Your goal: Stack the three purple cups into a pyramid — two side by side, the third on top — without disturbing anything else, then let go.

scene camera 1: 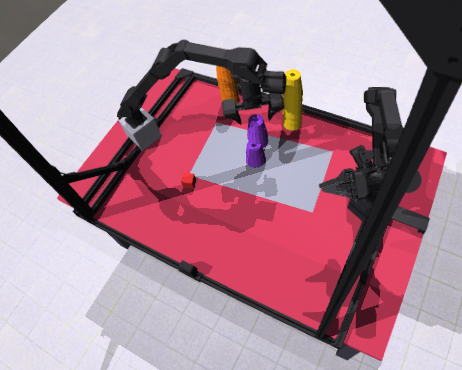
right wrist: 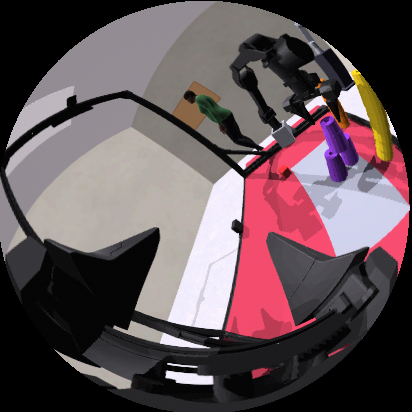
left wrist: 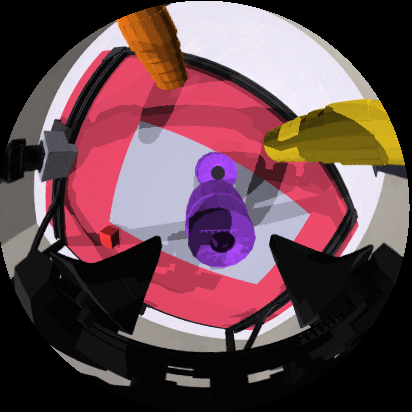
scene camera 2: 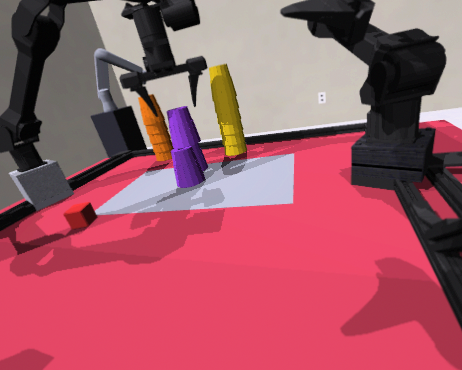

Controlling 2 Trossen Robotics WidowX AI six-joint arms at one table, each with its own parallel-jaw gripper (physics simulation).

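Frame: origin at the left arm's base, x back, y right, z up, level; centimetres.
Where they show: left gripper, fingertip midpoint: [scene camera 1: 255, 121] [right wrist: 326, 122] [left wrist: 216, 241] [scene camera 2: 176, 111]; right gripper, fingertip midpoint: [scene camera 1: 320, 187] [right wrist: 215, 236]; left arm's base at its link origin: [scene camera 1: 136, 119] [right wrist: 277, 126] [left wrist: 39, 155] [scene camera 2: 32, 167]; right arm's base at its link origin: [scene camera 1: 373, 198] [scene camera 2: 393, 137].
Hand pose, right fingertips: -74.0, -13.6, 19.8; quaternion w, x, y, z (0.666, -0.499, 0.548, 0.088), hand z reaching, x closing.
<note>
Each offset is from my right fingertips to the top centre of the thing, as dx, dy, dz. Level surfaces: height alone.
The three purple cups stand as a pyramid on the grey mat @(dz -30.3) [scene camera 1: 295, 185] [scene camera 2: 265, 185]. The front lower cup @(+33.9, -8.6, -21.7) [scene camera 1: 255, 157] [scene camera 2: 188, 171] [right wrist: 335, 168] and rear lower cup @(+39.0, -15.1, -21.7) [scene camera 2: 202, 159] [left wrist: 210, 161] [right wrist: 351, 154] are side by side. The top cup @(+35.6, -12.1, -13.0) [scene camera 1: 256, 127] [scene camera 2: 183, 127] [left wrist: 220, 207] [right wrist: 330, 130] rests upright across them. My left gripper [scene camera 1: 255, 119] [scene camera 2: 175, 110] [left wrist: 216, 241] [right wrist: 326, 122] is open around and just above the top cup, fingers apart from it. My right gripper [scene camera 1: 321, 186] [right wrist: 215, 236] is open, away at the right. The front lower cup is hidden under the top cup in the left wrist view.
A yellow cup stack @(+35.9, -29.5, -5.6) [scene camera 1: 292, 100] [scene camera 2: 226, 105] [left wrist: 340, 135] stands behind the mat, right of the pyramid. An orange stack @(+61.6, -20.9, -12.1) [scene camera 1: 227, 85] [scene camera 2: 154, 127] [left wrist: 157, 47] stands behind left. A red cube @(+43.9, +14.9, -26.4) [scene camera 1: 188, 181] [scene camera 2: 80, 216] [left wrist: 109, 237] lies by the mat's left corner.
</note>
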